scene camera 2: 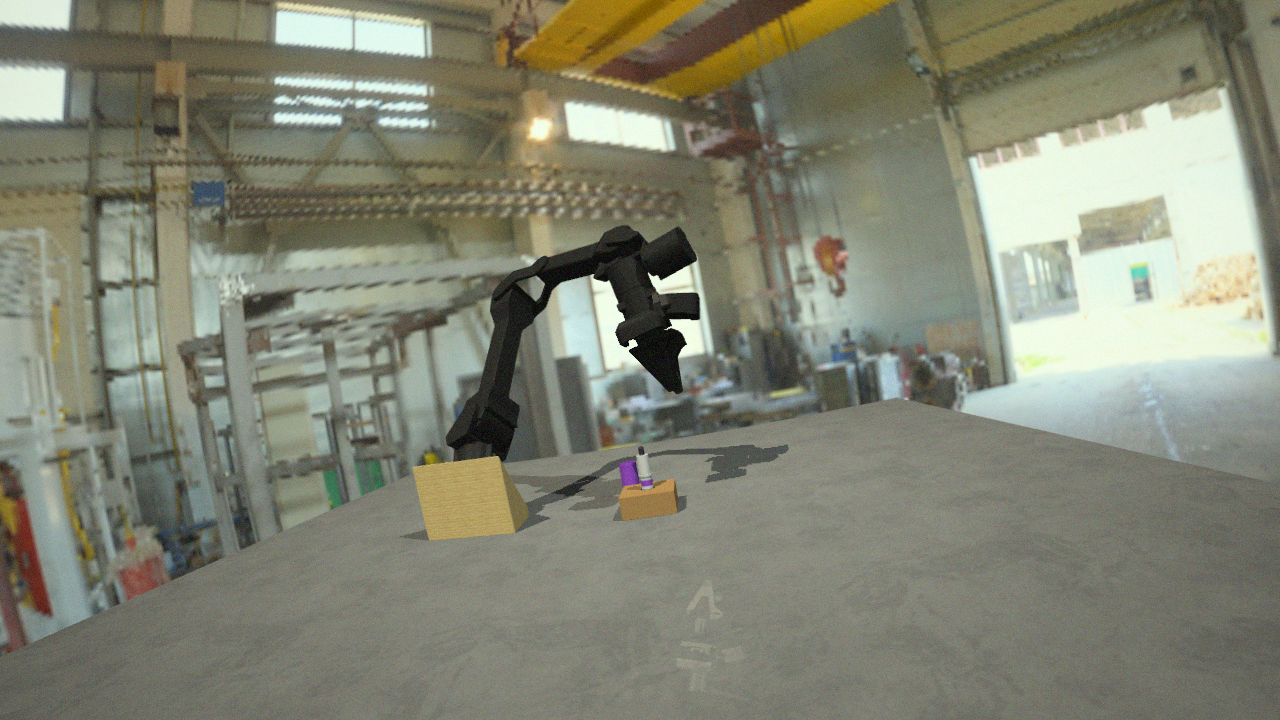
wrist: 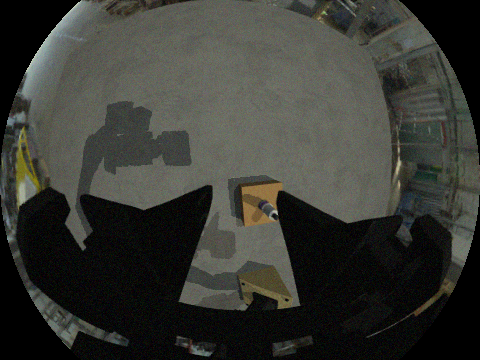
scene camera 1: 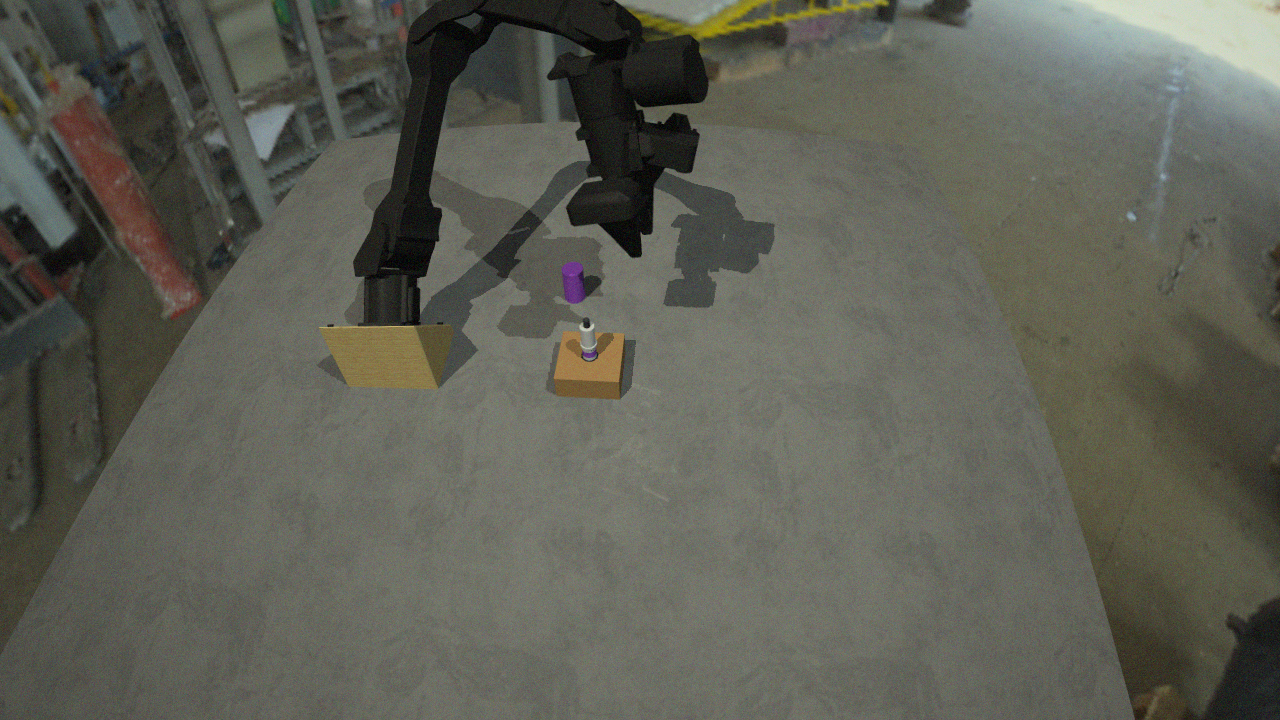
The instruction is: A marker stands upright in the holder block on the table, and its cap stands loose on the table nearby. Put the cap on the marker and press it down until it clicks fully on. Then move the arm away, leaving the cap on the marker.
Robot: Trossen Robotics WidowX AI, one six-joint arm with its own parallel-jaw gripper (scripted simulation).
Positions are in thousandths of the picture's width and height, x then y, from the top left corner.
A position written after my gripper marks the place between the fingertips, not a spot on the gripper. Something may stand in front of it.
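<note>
My gripper (scene camera 1: 502,341), purple cap (scene camera 1: 448,385), holder block (scene camera 1: 441,540). Holder block (scene camera 2: 518,701), my gripper (scene camera 2: 529,545). My gripper (wrist: 511,540). Wrist view does not show the purple cap, hidden by my gripper.
</note>
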